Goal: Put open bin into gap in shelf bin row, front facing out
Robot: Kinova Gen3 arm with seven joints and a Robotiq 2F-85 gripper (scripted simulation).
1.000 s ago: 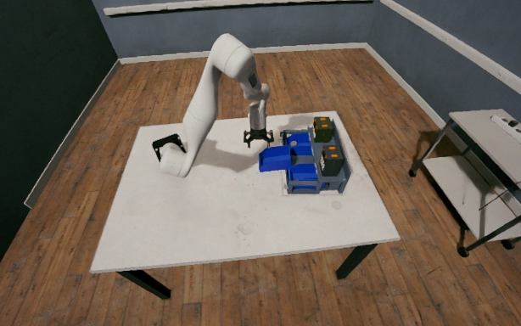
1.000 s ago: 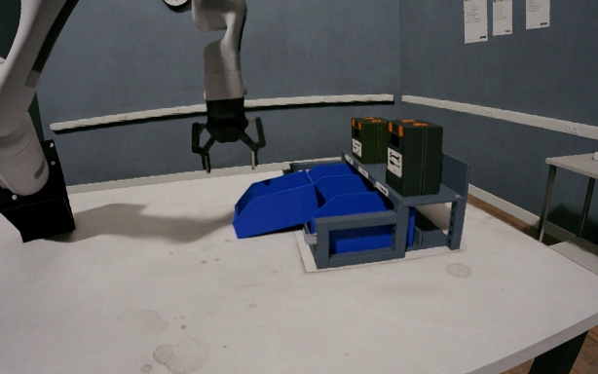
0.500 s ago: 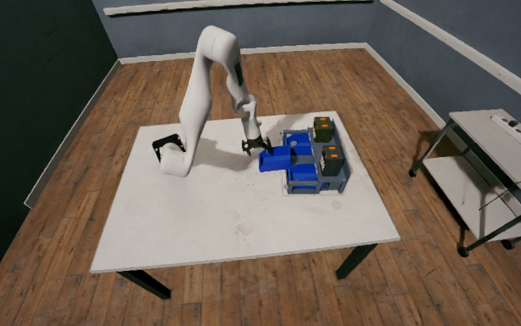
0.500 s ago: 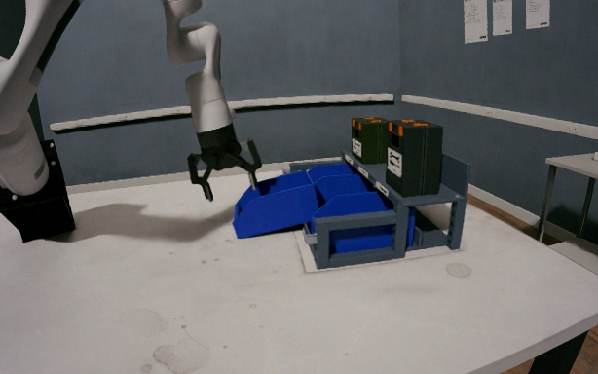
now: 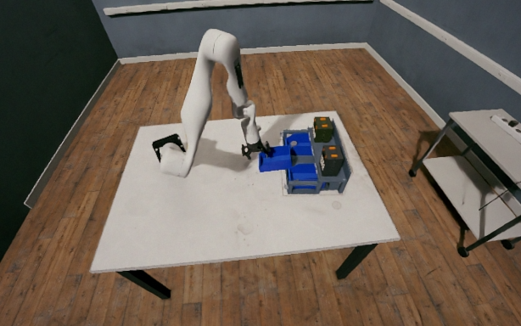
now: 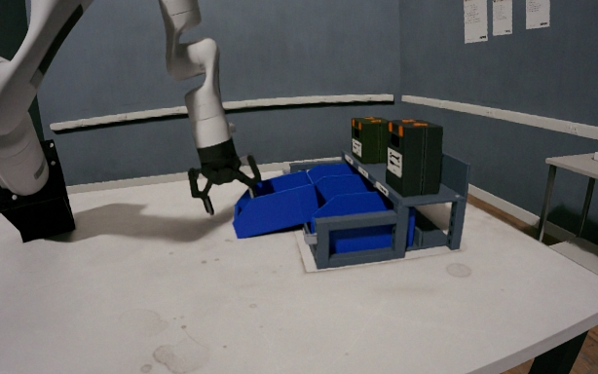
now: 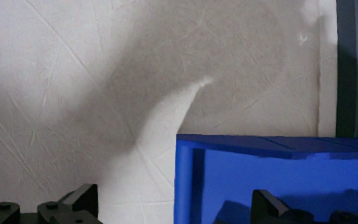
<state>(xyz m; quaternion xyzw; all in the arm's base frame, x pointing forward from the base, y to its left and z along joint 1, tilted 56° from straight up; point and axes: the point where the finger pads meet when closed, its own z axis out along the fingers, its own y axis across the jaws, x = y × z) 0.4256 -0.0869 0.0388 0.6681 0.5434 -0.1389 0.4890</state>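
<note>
The grey block is 50 mm to the right of my hand, 30 mm below it and 30 mm ahead of it. Also, from my hand: grey shelf 240 mm ahead, 110 mm to the right, 20 mm above.
</note>
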